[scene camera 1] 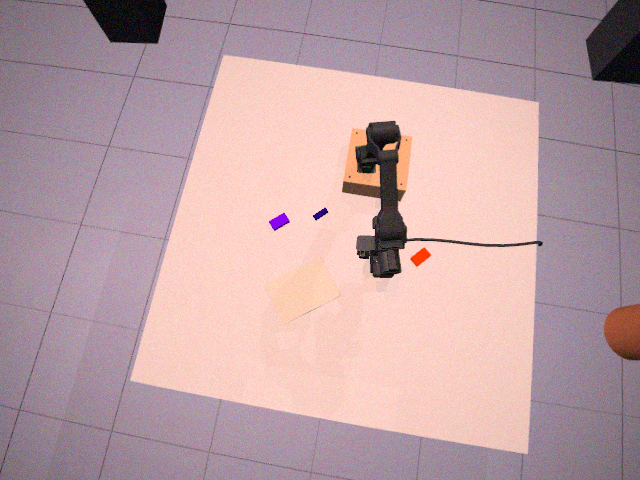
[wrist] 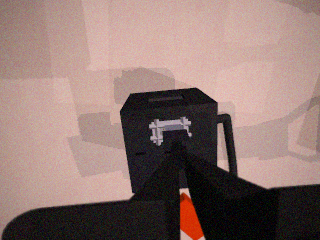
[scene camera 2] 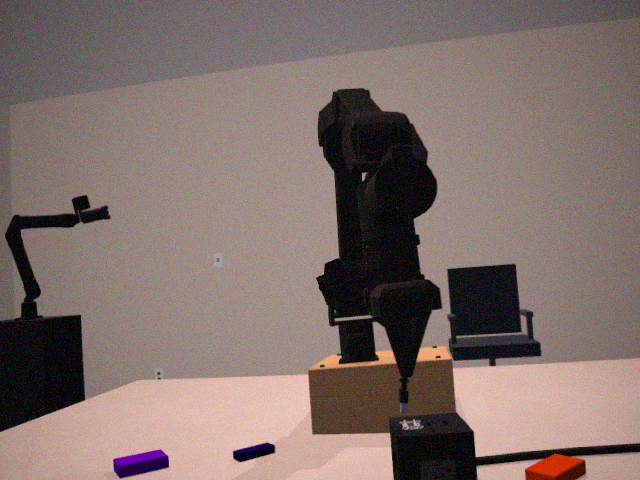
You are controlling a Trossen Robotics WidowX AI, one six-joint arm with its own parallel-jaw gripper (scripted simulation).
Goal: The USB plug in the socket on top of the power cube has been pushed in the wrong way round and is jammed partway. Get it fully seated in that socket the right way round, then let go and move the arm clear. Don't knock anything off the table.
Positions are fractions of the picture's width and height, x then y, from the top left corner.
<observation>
A beige sheet shows in scene camera 1 (0.49, 0.60); in the wrist view it is out of frame, in scene camera 2 it is out of frame.
</observation>
